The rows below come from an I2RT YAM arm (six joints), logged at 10 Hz.
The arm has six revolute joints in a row. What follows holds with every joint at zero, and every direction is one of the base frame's. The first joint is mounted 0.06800 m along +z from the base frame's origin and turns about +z. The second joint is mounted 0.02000 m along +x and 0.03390 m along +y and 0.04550 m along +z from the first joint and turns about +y. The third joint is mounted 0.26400 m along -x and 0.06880 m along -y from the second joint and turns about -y. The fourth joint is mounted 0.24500 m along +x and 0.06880 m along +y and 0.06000 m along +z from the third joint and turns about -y. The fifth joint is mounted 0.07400 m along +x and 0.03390 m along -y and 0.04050 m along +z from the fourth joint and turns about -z. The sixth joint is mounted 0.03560 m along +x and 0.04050 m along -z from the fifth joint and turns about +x. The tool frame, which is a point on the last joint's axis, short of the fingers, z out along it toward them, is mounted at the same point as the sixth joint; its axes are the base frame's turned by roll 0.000, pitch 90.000 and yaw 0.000 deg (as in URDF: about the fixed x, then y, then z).
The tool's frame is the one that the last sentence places.
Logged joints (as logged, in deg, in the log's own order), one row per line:
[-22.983, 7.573, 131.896, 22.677, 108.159, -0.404]
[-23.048, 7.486, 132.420, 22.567, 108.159, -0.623]
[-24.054, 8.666, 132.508, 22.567, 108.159, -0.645]
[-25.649, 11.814, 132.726, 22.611, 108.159, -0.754]
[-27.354, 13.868, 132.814, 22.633, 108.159, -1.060]
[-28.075, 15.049, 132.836, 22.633, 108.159, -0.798]
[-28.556, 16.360, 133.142, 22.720, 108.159, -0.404]
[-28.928, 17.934, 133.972, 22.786, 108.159, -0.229]
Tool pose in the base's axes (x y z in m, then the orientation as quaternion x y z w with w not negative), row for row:
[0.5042, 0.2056, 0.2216, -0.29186, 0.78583, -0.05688, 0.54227]
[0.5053, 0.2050, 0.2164, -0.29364, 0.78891, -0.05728, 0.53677]
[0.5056, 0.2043, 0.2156, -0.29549, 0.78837, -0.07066, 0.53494]
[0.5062, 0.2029, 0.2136, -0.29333, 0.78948, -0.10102, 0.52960]
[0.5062, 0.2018, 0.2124, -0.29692, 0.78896, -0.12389, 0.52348]
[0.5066, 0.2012, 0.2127, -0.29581, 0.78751, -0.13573, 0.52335]
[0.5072, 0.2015, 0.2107, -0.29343, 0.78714, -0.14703, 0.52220]
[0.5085, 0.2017, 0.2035, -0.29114, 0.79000, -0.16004, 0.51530]
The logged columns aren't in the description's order. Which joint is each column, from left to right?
Columns, left to right: joint 6, joint 5, joint 2, joint 1, joint 3, joint 4.
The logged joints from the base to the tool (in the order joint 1, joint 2, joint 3, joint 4, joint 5, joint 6), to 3 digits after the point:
[22.677, 131.896, 108.159, -0.404, 7.573, -22.983]
[22.567, 132.420, 108.159, -0.623, 7.486, -23.048]
[22.567, 132.508, 108.159, -0.645, 8.666, -24.054]
[22.611, 132.726, 108.159, -0.754, 11.814, -25.649]
[22.633, 132.814, 108.159, -1.060, 13.868, -27.354]
[22.633, 132.836, 108.159, -0.798, 15.049, -28.075]
[22.720, 133.142, 108.159, -0.404, 16.360, -28.556]
[22.786, 133.972, 108.159, -0.229, 17.934, -28.928]

